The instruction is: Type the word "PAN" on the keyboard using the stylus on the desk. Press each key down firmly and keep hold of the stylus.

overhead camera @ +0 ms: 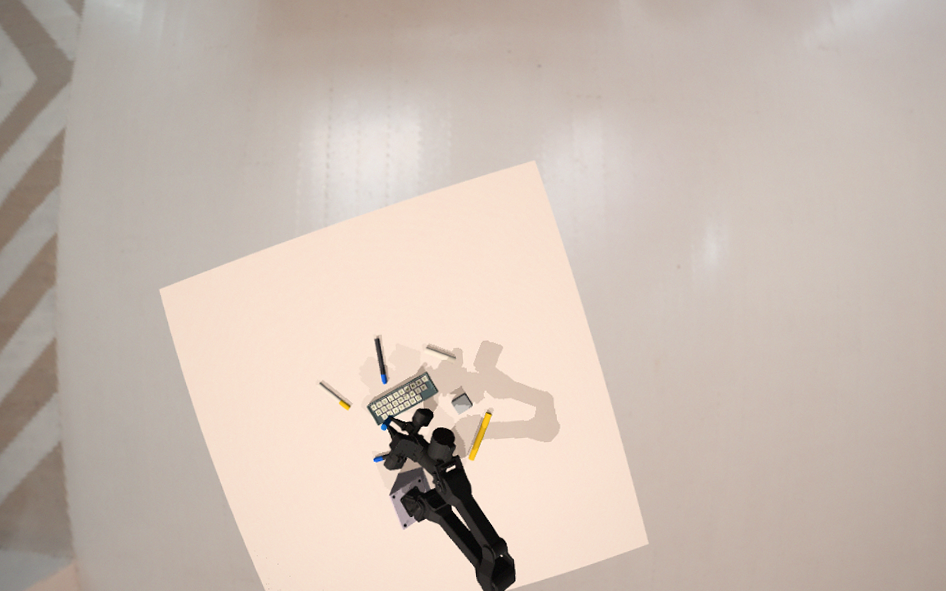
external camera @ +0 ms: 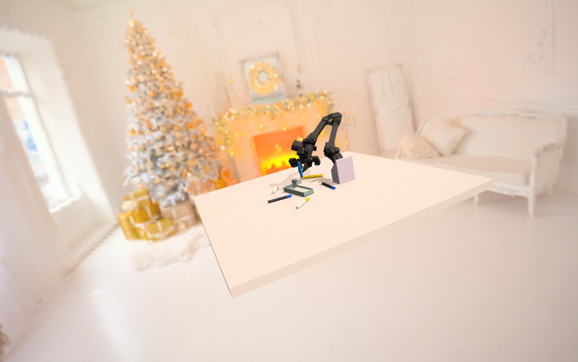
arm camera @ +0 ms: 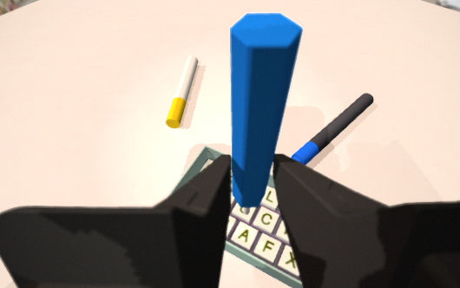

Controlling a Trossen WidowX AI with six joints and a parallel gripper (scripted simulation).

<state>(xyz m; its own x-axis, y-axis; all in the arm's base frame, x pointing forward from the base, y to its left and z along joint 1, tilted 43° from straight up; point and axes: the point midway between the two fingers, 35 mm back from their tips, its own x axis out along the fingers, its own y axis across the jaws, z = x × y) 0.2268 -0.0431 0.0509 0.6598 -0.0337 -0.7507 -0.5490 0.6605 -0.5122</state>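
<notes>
My gripper tip is now 2 cm above the blue stylus. Also, from my gripper tip: white-and-yellow pen: 15 cm to the left, 11 cm below, 10 cm ahead; then N key: 11 cm below, 8 cm to the right, 5 cm ahead; then grey stylus tip: 5 cm below.
</notes>
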